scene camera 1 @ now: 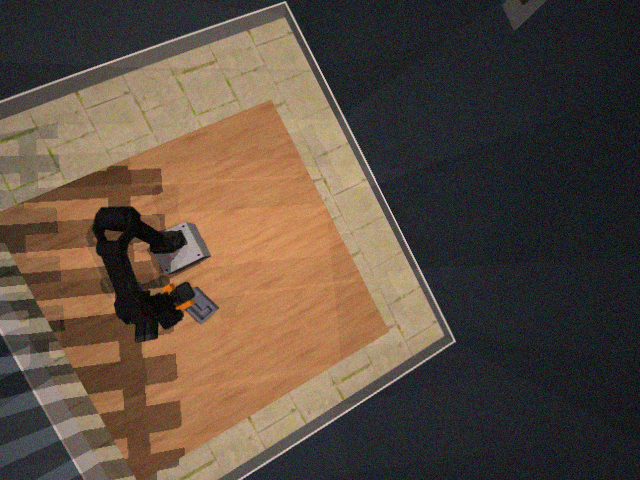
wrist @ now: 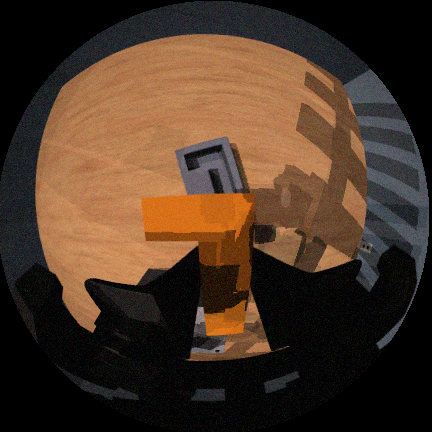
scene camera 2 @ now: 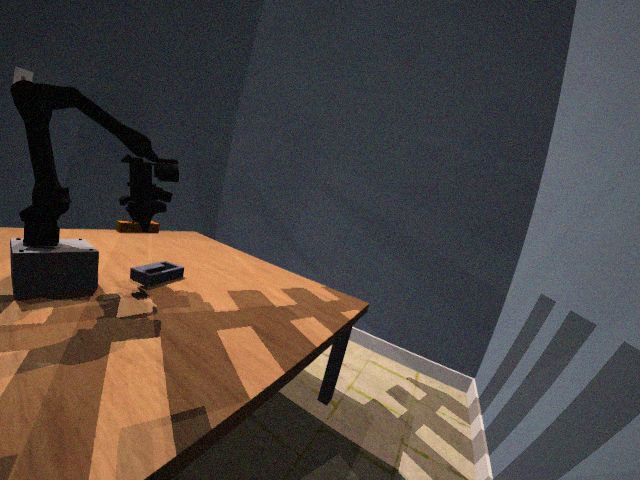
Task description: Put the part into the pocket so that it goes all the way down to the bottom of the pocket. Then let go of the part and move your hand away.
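Where they show: gripper, between the fingertips: [scene camera 1: 178,300] [wrist: 221,249] [scene camera 2: 143,231]; arm's base, origin of its link: [scene camera 1: 176,240] [scene camera 2: 40,243].
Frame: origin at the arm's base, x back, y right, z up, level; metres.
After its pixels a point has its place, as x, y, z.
Observation:
The part, an orange L-shaped piece [scene camera 1: 185,305] @[-0.258, 0.040, 0.081] [scene camera 2: 124,226] @[-0.172, 0.088, 0.072] [wrist: 172,215] @[-0.258, 0.038, 0.081], is held level well above the table. My black gripper [scene camera 2: 146,229] @[-0.229, 0.068, 0.054] [wrist: 221,249] @[-0.229, 0.068, 0.054] is shut on its long arm; the short arm points left in the wrist view. The grey-blue block with the pocket [scene camera 1: 206,297] @[-0.271, 0.023, -0.086] [scene camera 2: 165,276] @[-0.293, 0.111, -0.085] [wrist: 200,181] @[-0.288, 0.045, -0.069] lies on the table below, apart from the part. In the wrist view, part of the L-shaped pocket shows beyond the part's upper edge, and the part hides the rest. The block looks turned slightly relative to the part there.
The arm's grey base box [scene camera 1: 193,253] @[-0.078, -0.036, -0.003] [scene camera 2: 54,273] @[-0.022, 0.100, -0.050] stands on the wooden table [scene camera 1: 268,206] @[-0.001, -0.399, -0.104] [scene camera 2: 248,273] @[-0.633, 0.135, -0.105] [wrist: 115,100] @[-0.512, -0.192, -0.105], near the block. Striped shadows cross the table. The table's edge and one leg [scene camera 2: 336,364] show in scene camera 2.

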